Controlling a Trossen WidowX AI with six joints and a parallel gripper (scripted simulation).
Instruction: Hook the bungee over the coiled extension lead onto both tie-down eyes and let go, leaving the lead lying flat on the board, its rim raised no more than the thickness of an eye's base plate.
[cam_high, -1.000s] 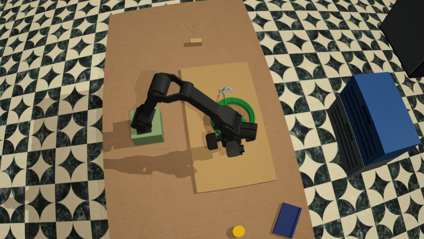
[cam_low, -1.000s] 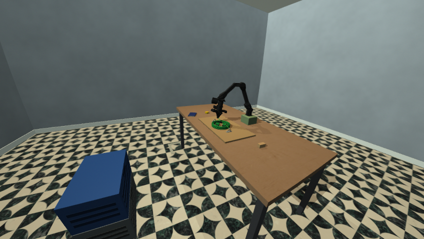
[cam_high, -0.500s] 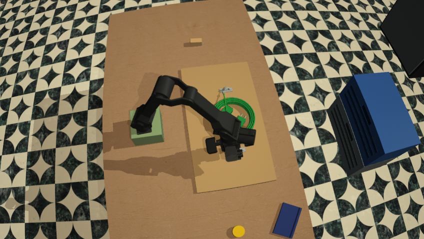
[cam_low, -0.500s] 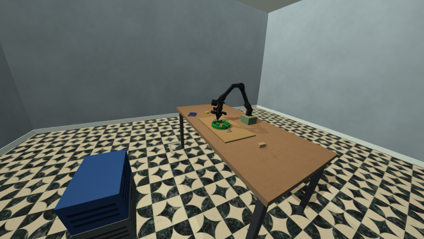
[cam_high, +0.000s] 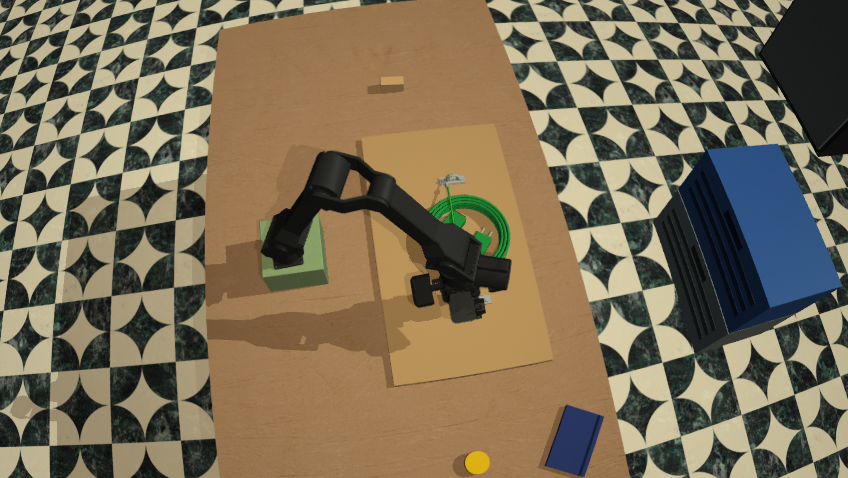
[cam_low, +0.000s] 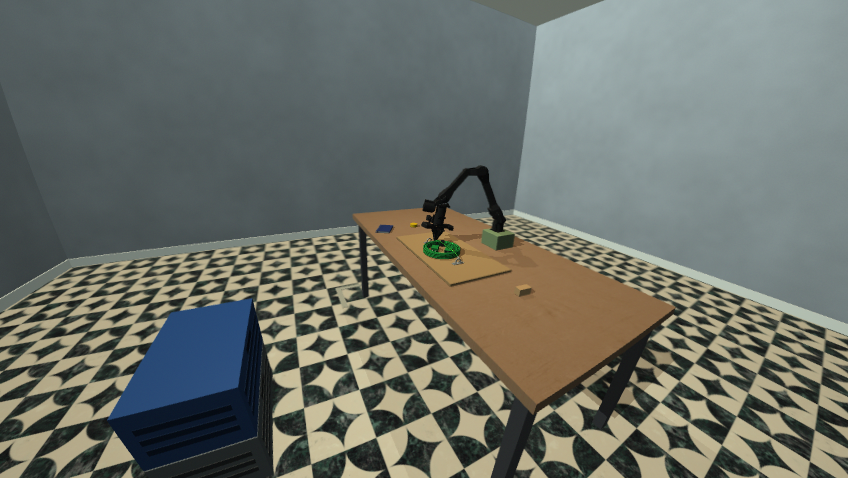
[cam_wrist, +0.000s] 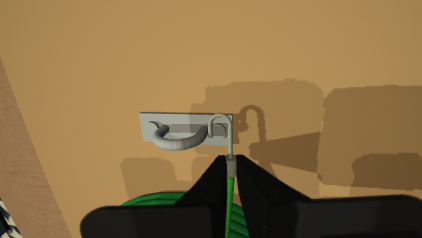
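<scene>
Now: hand 14 cm to the right of the board, 5 cm above it and 2 cm short of it. The rest, counted from my hand: small wooden block 62 cm to the left, 4 cm below, 3 cm behind; then yellow disc 36 cm to the right, 5 cm below, 5 cm behind.
</scene>
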